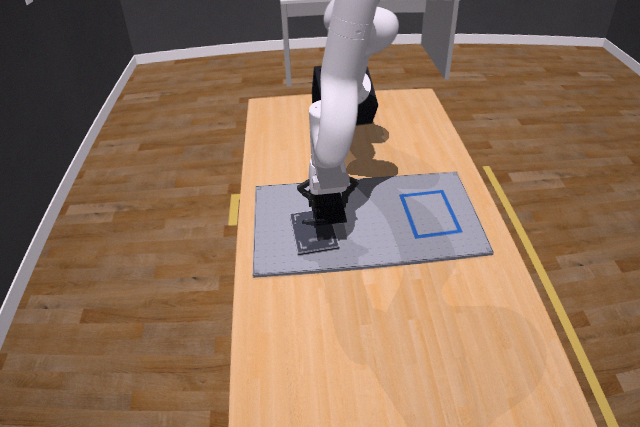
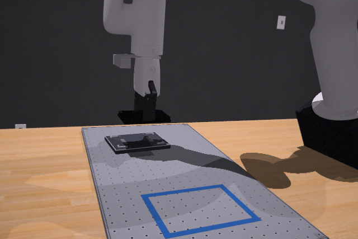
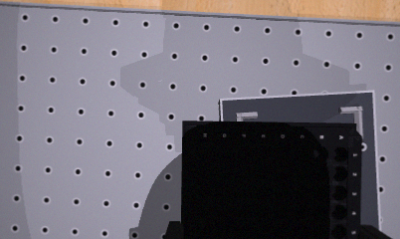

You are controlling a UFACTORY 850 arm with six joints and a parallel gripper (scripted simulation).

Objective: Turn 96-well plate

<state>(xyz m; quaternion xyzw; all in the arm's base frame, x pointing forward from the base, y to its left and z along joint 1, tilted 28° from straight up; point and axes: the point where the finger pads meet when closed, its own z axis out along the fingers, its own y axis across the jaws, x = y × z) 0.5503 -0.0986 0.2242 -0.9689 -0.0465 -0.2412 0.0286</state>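
My gripper is now 10 cm above the plate nest N1, 5 cm to the left of it and 1 cm short of it. Also, from my hand: black 96-well plate 1 cm below.
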